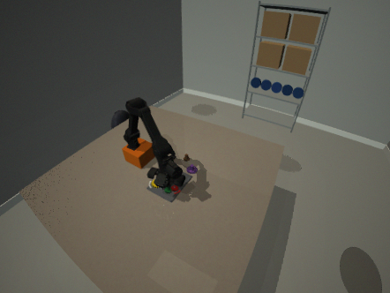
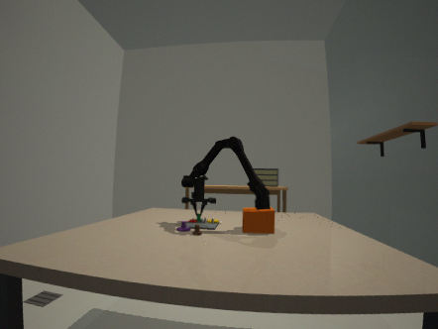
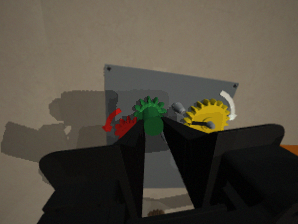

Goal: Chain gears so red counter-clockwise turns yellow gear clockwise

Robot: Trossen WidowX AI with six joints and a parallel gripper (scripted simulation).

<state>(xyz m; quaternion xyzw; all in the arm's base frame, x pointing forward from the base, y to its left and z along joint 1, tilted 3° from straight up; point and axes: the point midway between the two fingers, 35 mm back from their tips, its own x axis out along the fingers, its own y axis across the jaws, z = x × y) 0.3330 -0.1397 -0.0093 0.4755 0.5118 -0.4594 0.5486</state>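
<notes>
My gripper tip is 10 mm above the green gear. From my gripper tip the other things lie so: red gear (30 mm ahead, 30 mm to the left, 20 mm below); red arrow (50 mm ahead, 10 mm to the left, 30 mm below); yellow gear (80 mm behind, 10 mm to the left, 20 mm below).
</notes>
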